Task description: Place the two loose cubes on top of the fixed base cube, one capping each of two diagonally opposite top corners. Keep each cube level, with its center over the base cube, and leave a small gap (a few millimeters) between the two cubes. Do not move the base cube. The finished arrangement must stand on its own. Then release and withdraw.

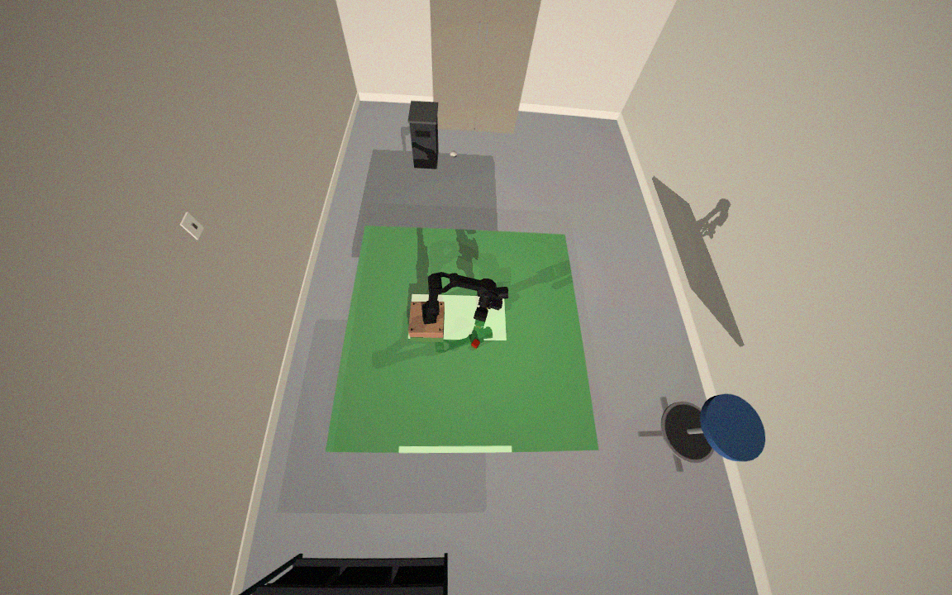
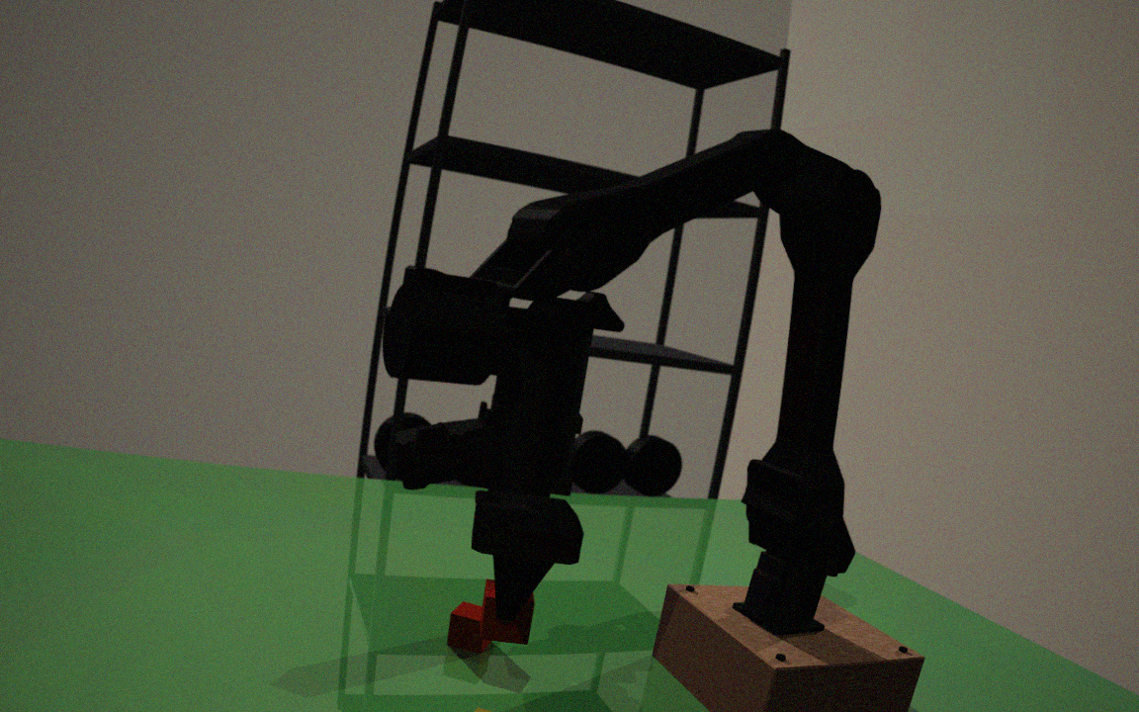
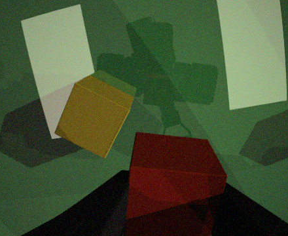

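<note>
My gripper tip is 20 mm short of the yellow cube, 50 mm to the right of it and 90 mm above it.
</note>
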